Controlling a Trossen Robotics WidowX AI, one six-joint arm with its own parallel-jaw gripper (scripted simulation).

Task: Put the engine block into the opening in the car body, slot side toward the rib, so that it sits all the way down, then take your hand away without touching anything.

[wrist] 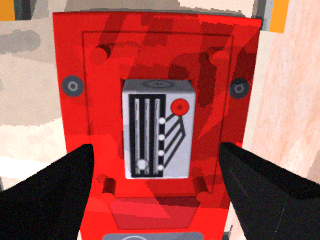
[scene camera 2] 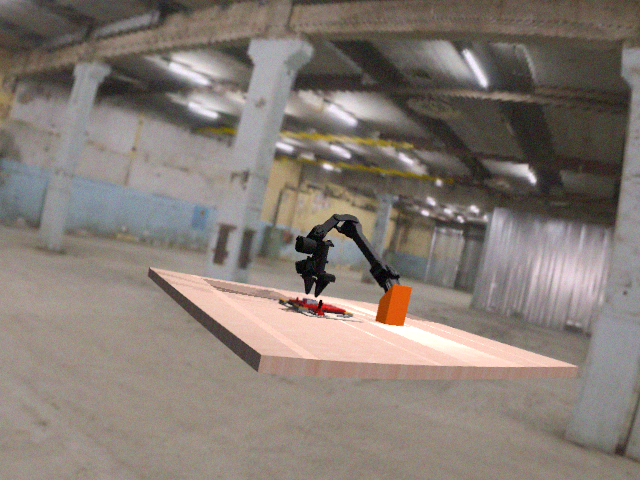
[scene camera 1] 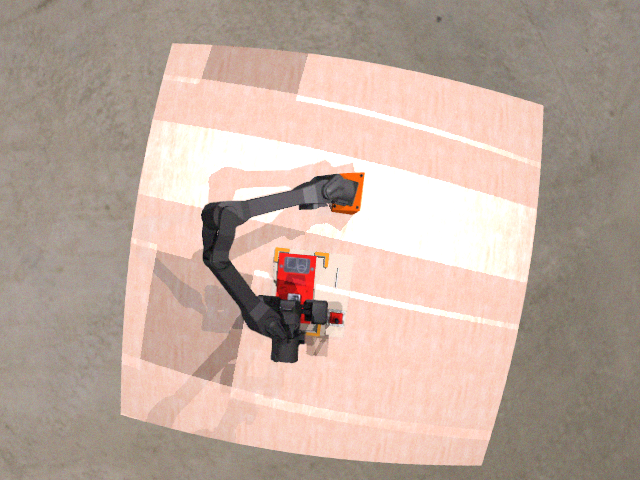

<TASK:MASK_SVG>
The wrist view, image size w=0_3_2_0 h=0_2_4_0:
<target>my gripper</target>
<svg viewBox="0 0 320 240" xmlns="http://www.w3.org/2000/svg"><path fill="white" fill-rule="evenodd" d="M92 144L84 143L62 158L58 158L47 167L43 167L37 174L32 174L20 183L0 192L0 240L77 240L86 211L85 208L90 197L95 169L94 148ZM220 144L218 160L222 179L246 240L320 240L320 184L284 169L231 142L222 142Z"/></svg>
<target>car body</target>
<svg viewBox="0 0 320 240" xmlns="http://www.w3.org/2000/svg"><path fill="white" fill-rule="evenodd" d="M54 12L52 18L56 51L55 58L66 151L68 154L84 143L92 144L94 148L95 169L90 197L80 227L81 239L222 240L231 201L222 179L218 160L220 144L222 142L231 142L242 147L249 112L262 19L153 11ZM125 79L189 80L196 91L196 104L188 178L126 178L124 171L122 90Z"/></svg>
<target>grey engine block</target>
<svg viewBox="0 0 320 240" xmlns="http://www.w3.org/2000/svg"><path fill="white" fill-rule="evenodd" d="M125 79L122 90L124 171L126 178L188 178L190 173L196 91L189 80Z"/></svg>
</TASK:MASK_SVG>
